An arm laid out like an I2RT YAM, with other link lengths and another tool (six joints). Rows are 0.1 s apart.
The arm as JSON. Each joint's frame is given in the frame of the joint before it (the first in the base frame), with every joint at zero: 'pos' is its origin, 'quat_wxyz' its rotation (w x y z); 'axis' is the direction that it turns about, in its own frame. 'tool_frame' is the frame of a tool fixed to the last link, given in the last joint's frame.
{
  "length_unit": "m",
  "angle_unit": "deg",
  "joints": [
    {
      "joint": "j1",
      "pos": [
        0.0,
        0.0,
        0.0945
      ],
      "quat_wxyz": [
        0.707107,
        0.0,
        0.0,
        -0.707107
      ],
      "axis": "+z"
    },
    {
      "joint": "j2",
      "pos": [
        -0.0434,
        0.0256,
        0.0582
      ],
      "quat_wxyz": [
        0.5,
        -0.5,
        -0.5,
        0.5
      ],
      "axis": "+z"
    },
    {
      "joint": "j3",
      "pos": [
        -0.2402,
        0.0,
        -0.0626
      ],
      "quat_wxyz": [
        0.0,
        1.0,
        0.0,
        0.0
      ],
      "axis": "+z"
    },
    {
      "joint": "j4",
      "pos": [
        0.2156,
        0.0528,
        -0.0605
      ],
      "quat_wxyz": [
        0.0,
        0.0,
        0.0,
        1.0
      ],
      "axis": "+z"
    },
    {
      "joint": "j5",
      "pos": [
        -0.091,
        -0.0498,
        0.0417
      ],
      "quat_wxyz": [
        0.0,
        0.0,
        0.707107,
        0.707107
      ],
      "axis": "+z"
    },
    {
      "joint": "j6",
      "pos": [
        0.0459,
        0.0,
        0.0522
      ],
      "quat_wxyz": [
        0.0,
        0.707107,
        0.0,
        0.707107
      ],
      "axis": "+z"
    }
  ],
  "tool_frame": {
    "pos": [
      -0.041,
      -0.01,
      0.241
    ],
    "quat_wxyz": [
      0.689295,
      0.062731,
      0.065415,
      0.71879
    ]
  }
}
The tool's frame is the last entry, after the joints.
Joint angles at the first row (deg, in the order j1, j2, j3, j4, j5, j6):
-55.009, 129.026, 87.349, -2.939, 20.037, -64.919
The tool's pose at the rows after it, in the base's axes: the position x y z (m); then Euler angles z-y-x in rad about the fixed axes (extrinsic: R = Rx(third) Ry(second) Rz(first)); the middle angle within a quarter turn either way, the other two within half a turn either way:
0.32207 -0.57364 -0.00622 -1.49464 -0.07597 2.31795
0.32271 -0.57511 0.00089 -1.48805 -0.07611 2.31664
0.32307 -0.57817 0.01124 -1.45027 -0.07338 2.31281
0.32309 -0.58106 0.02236 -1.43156 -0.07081 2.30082
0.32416 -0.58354 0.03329 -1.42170 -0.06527 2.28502
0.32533 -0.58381 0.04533 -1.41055 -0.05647 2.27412
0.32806 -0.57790 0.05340 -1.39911 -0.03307 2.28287
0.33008 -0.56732 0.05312 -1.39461 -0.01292 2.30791
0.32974 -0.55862 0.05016 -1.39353 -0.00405 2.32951
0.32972 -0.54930 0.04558 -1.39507 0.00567 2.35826
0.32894 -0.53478 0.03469 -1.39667 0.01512 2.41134
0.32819 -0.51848 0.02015 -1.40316 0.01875 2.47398
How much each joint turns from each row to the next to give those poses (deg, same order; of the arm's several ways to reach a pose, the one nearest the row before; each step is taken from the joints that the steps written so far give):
0.220, -0.177, 0.900, -1.529, -0.138, 1.127
0.022, -0.457, 0.995, -1.324, 0.086, 0.335
0.010, -0.717, 0.495, -0.574, 0.148, 1.896
-0.022, -0.900, 0.160, -0.149, 0.225, 0.655
0.007, -0.893, -0.062, 0.277, 0.122, 0.080
0.016, -1.342, -0.213, -0.208, -0.151, 0.258
-0.094, -1.896, -0.939, -0.765, -1.434, 0.629
0.044, -1.667, -1.334, -1.201, -1.553, 0.809
0.049, -1.154, -1.205, -0.907, -0.905, 0.598
-0.022, -0.895, -0.708, -1.499, -1.188, 0.568
-0.055, -0.719, -0.495, -2.790, -1.791, 1.097
0.065, -0.090, 0.135, -3.437, -1.731, 1.087

